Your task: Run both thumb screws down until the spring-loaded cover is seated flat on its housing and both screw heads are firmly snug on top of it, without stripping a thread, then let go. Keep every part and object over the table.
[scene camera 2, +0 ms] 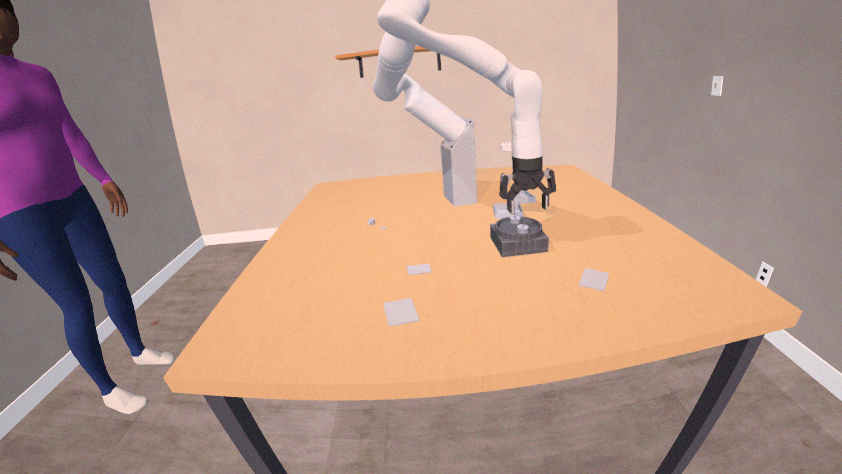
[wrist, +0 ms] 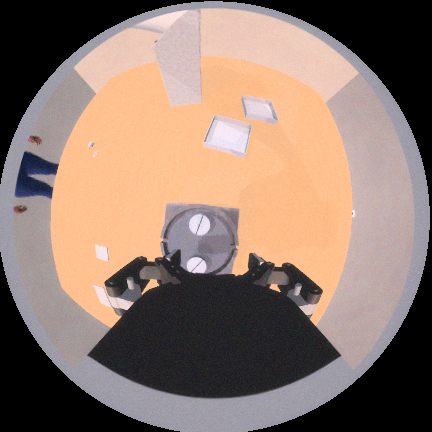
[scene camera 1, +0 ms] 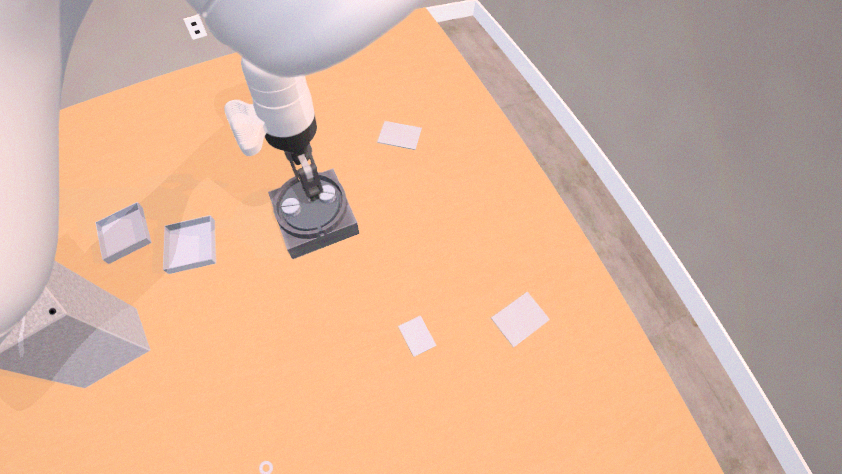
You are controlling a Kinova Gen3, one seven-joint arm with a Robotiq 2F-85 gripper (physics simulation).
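Note:
The dark square housing sits on the table with the round grey cover inside its ring. Two pale slotted screw heads stand on the cover: the base-side screw and the far-side screw. Both look upright; any small gap under the heads or cover cannot be told. My gripper is wide open and empty above the housing, fingers pointing down. In scene camera 1 a finger partly covers the far-side screw's edge.
Two shallow trays lie between housing and robot base. Flat plates lie around. A small part lies farther off. A person stands beyond the table.

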